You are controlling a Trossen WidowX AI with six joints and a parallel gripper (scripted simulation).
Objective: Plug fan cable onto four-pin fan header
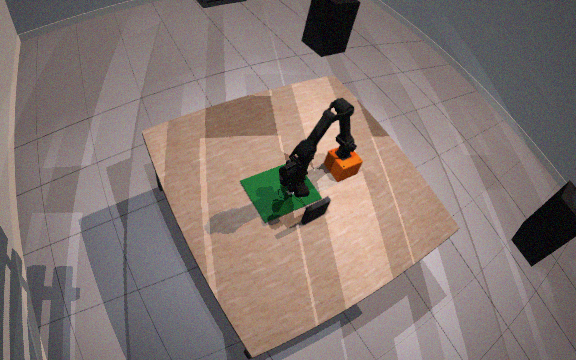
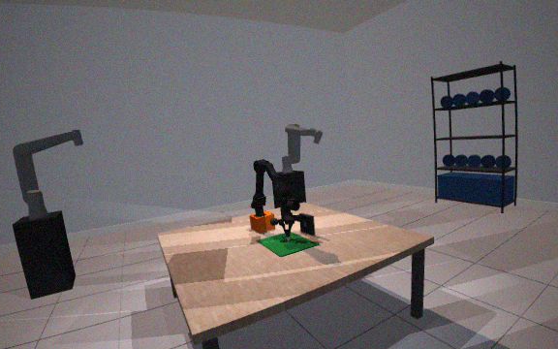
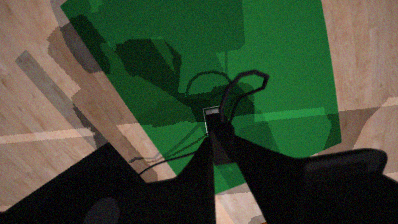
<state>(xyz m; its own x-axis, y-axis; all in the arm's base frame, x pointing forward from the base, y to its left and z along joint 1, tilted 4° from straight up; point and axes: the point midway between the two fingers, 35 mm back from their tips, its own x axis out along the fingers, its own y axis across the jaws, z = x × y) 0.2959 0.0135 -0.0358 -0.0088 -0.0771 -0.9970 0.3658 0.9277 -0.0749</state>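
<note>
The green board is 50 mm below my gripper tip, 40 mm to the right of it and 40 mm ahead of it. The rest, counted from my gripper tip: black fan (150 mm to the left, 20 mm above); then dark plug (10 mm ahead, 10 mm above).
</note>
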